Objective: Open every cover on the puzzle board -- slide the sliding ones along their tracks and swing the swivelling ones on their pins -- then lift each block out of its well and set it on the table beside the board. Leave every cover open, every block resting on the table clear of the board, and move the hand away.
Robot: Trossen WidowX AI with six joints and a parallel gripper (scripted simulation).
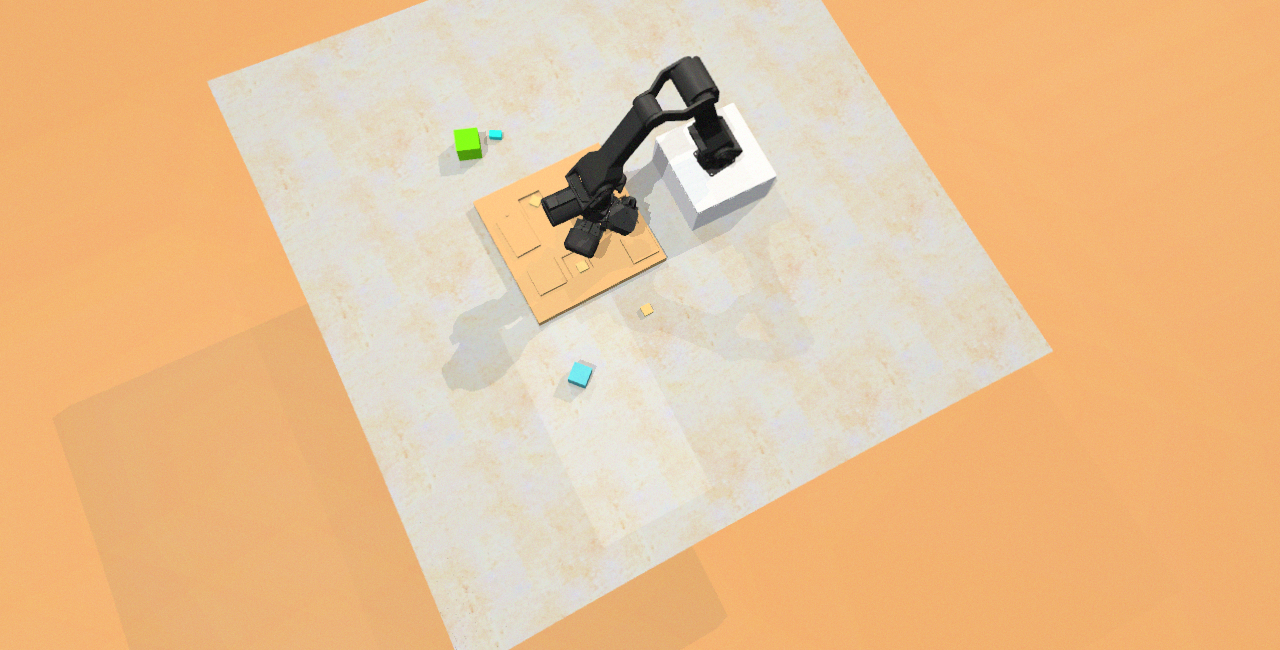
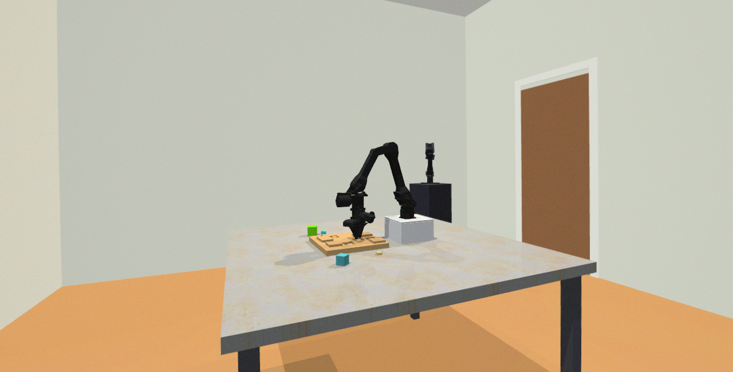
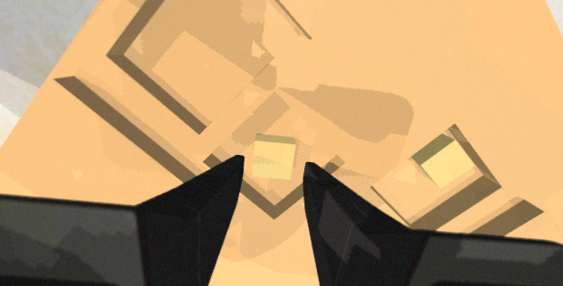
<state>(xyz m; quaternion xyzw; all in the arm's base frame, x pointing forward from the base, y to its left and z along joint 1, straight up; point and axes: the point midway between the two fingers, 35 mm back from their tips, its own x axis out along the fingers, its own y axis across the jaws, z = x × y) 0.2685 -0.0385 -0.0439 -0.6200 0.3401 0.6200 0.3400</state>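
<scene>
My gripper tip is 40 mm short of the tan puzzle board, 10 mm to the left of it and 10 mm above it. Round my gripper tip: small cyan block (300 mm to the right, 50 mm ahead, 20 mm below); then green cube (300 mm to the right, 110 mm ahead); then cyan cube (240 mm to the left, 200 mm ahead, 10 mm below).
</scene>
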